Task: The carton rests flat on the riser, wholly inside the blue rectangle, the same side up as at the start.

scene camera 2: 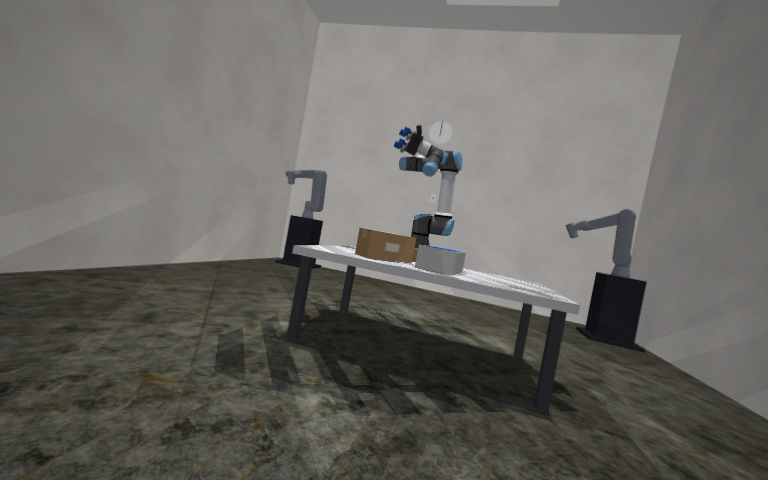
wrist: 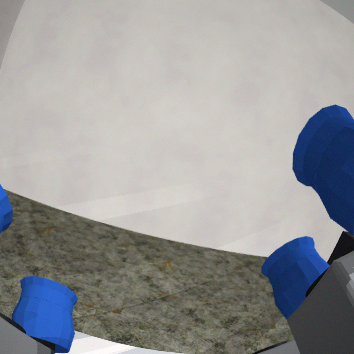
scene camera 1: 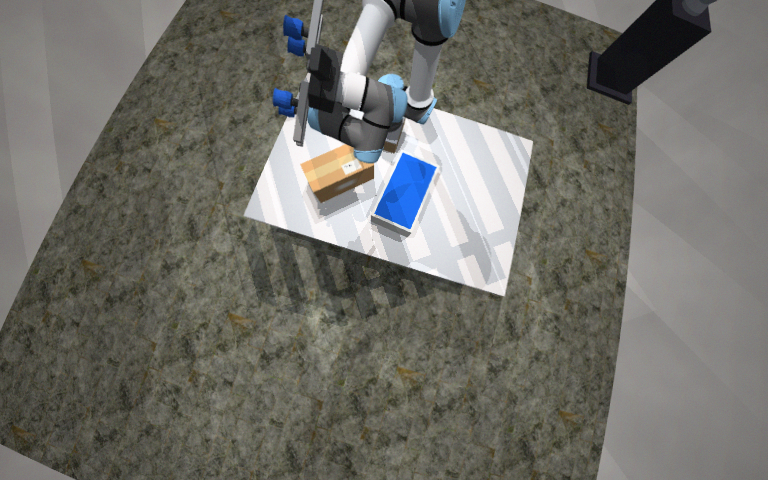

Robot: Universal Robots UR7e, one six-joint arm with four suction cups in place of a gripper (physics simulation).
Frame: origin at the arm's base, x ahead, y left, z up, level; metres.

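Seen in the pictures: end effector, tool point: (scene camera 2: 399, 136) (wrist: 158, 245) (scene camera 1: 282, 69).
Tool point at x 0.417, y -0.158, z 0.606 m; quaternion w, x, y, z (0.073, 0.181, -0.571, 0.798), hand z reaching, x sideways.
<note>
A point is followed by its place in that frame.
The brown carton (scene camera 1: 328, 174) {x 0.406, y -0.159, z 0.062 m} (scene camera 2: 385, 247) {x 0.432, y -0.118, z -0.020 m} rests flat on the white table, left of the riser in both scene views, with a white label on its top and another on a side. The arm hides part of its back edge in scene camera 1. The pale grey riser (scene camera 1: 389, 224) {x 0.530, y 0.170, z 0.011 m} (scene camera 2: 440, 260) {x 0.534, y 0.202, z -0.027 m} stands beside it, apart, with the blue rectangle (scene camera 1: 406, 190) {x 0.356, y 0.197, z 0.032 m} covering most of its top. My suction gripper (scene camera 1: 288, 70) {x 0.417, y -0.158, z 0.606 m} (scene camera 2: 402, 138) {x 0.417, y -0.158, z 0.606 m} (wrist: 167, 240) {x 0.417, y -0.158, z 0.606 m} is high above the table, its blue cups facing sideways and holding nothing. Carton and riser do not show in the wrist view.
The white table (scene camera 1: 481, 226) {x 0.367, y 0.627, z -0.088 m} (scene camera 2: 498, 289) {x 0.679, y 0.491, z -0.096 m} bears the carton and the riser. A brownish-grey block (scene camera 1: 391, 141) {x 0.116, y 0.055, z 0.000 m} stands behind the riser, partly hidden by my arm. Grey robots on dark pedestals (scene camera 2: 304, 240) (scene camera 2: 615, 308) stand beyond the table at left and right in scene camera 2.
</note>
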